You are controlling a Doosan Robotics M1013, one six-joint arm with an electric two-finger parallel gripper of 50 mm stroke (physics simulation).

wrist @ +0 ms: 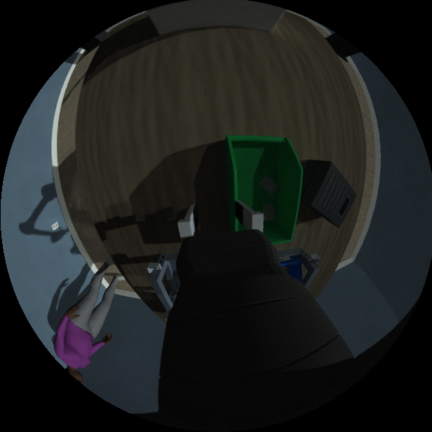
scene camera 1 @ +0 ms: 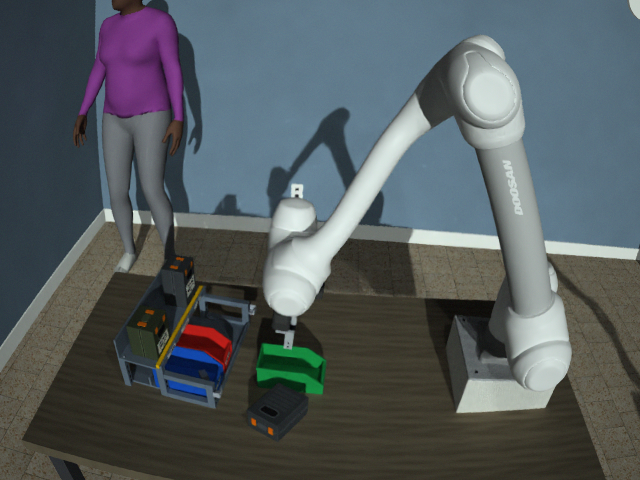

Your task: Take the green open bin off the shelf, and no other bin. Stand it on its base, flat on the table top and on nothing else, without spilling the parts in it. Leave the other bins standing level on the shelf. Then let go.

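Frame: origin at the arm's base, x back, y left, z down, level; millimetres.
Seen in the pictures: gripper, fingertip midpoint: (scene camera 1: 289, 340).
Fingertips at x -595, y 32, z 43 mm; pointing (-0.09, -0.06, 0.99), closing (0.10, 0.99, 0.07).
Observation:
A point is followed by its place in that frame.
The green open bin (scene camera 1: 315, 379) @[z 114, x -510, y 93 mm] (wrist: 289, 187) stands upright on the table top, beside the shelf and apart from it. Two small grey parts (wrist: 268, 185) (wrist: 268, 212) lie inside it. My gripper (scene camera 1: 291, 331) @[z 43, x -595, y 32 mm] (wrist: 215, 209) is open at the bin's long wall on the far side in the scene view. In the wrist view that wall runs between the fingers, nearer the right one, which overlaps the bin's inside; finger depth is unclear. The blue bin (scene camera 1: 193, 364) @[z 90, x -832, y 157 mm] (wrist: 293, 271) and red bin (scene camera 1: 204, 338) @[z 77, x -833, y 54 mm] sit on the shelf (scene camera 1: 210, 396) @[z 71, x -741, y 278 mm] (wrist: 161, 286).
A dark case with orange marks (scene camera 1: 279, 413) @[z 52, x -559, y 301 mm] (wrist: 331, 195) lies close beside the green bin; whether they touch is unclear. An olive case (scene camera 1: 143, 338) @[z -53, x -919, y 254 mm] and a dark case (scene camera 1: 176, 284) @[z -63, x -919, y 16 mm] stand on the shelf's raised rear part. A person (scene camera 1: 139, 67) (wrist: 75, 340) stands beyond the table.

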